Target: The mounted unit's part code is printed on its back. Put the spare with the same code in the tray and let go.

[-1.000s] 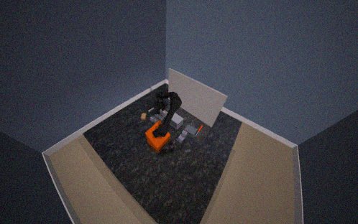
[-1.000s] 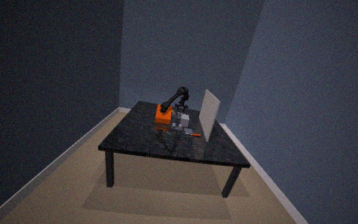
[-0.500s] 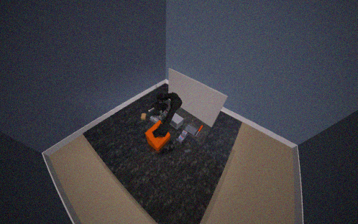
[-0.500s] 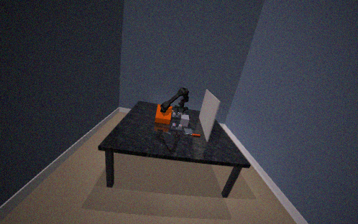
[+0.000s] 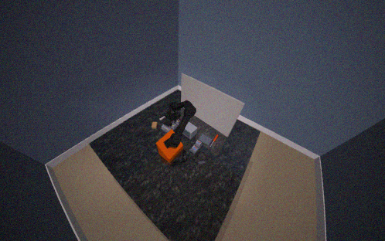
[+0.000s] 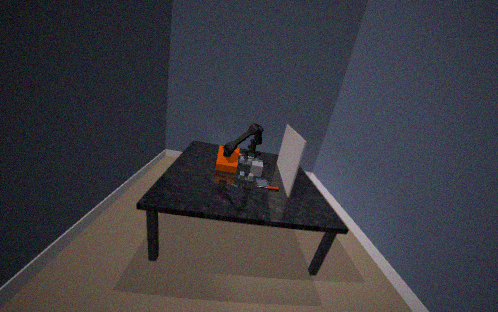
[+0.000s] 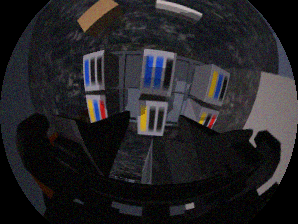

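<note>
The light grey mounted unit lies 70 mm ahead of my gripper tip and 150 mm to the right of it. Also, from my gripper tip: white upright panel 320 mm ahead, 150 mm to the right, 170 mm above; tan block 130 mm behind, 150 mm to the left, 40 mm below.
</note>
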